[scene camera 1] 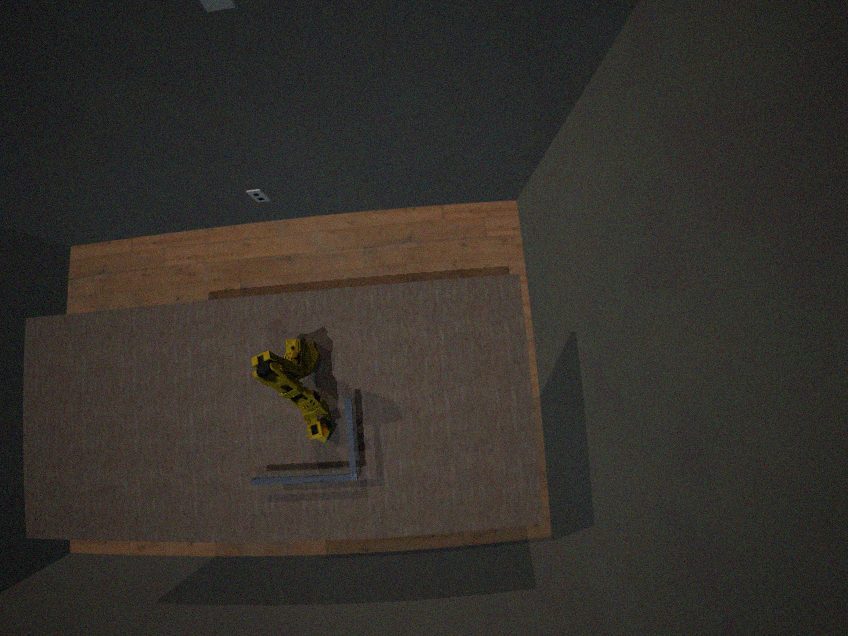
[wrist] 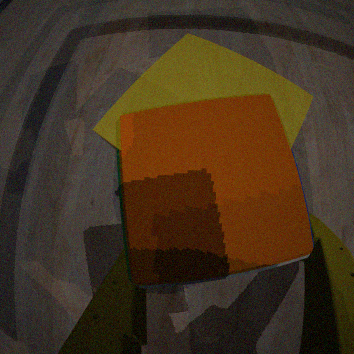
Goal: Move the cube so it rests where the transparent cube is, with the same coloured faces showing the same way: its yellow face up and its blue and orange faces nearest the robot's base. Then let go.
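Seen in the pictures: hand at its tool point: (scene camera 1: 329,419) (wrist: 153,236); arm's base at its link origin: (scene camera 1: 303,362).
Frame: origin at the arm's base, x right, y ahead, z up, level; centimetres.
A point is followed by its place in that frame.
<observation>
The cube (wrist: 215,150) shows a large orange face to the wrist camera, partly in shadow, with thin green and blue edges at its left and right. Its lower part lies between the jaws. My gripper (wrist: 225,260) (scene camera 1: 321,431) @[x -7.5, y 18.4, z 0.7 cm] is open, with a yellow jaw on each side and a gap wider than when pressed on the cube. A yellow square face (wrist: 200,70), seemingly the transparent cube's, shows beyond the cube, turned at an angle and partly hidden by it. In the scene view the cube is mostly hidden by the gripper, and the transparent cube cannot be made out.
Two blue-grey bars meet in a corner near the gripper: one bar (scene camera 1: 352,434) @[x -15.8, y 21.9, z 6.0 cm] stands to its right, the other bar (scene camera 1: 297,480) @[x 1.6, y 34.4, z 6.0 cm] runs below it in the scene view. They cast dark shadows on the table (scene camera 1: 445,410) @[x -43.7, y 18.3, z 0.0 cm]. The arm's base is above and left of the gripper.
</observation>
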